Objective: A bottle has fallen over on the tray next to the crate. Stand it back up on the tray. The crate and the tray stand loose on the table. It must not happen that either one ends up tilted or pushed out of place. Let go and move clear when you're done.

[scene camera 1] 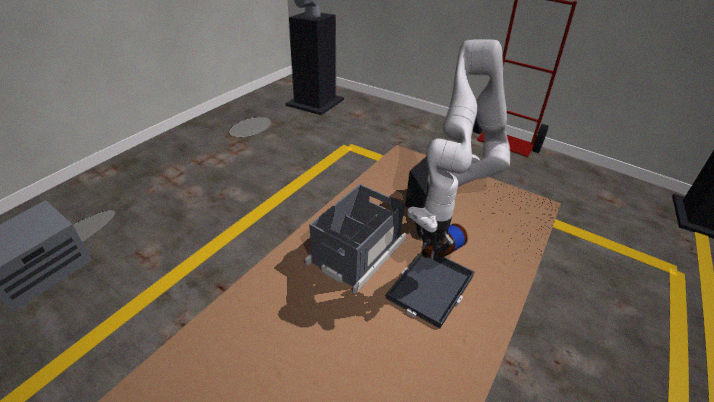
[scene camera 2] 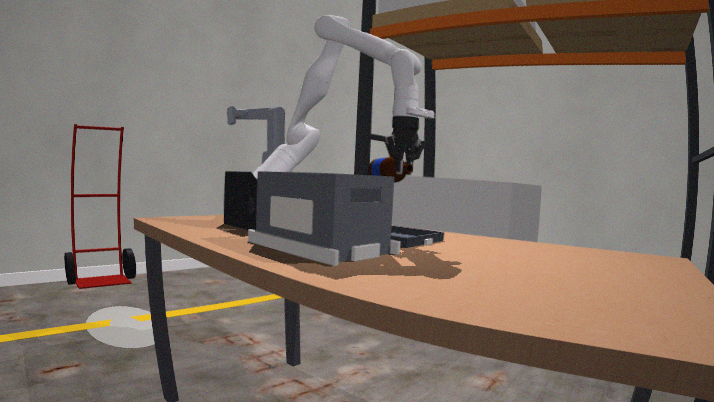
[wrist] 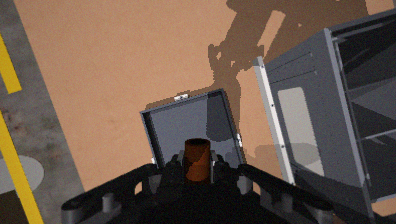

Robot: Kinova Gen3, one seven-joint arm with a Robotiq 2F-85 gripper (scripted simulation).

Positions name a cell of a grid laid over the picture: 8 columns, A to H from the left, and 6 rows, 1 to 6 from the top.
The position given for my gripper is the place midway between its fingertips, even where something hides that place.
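My gripper (scene camera 2: E3) is visible, and the same gripper (scene camera 1: E4) appears again, as does my gripper (wrist: D5) in its own view. A brown bottle (wrist: D5) is visible. A grey crate (scene camera 2: D4) appears, with further sightings of the crate (scene camera 1: E4) and the crate (wrist: G4). A dark flat tray (scene camera 1: E5) is present; further views give the tray (scene camera 2: E4) and the tray (wrist: E4).
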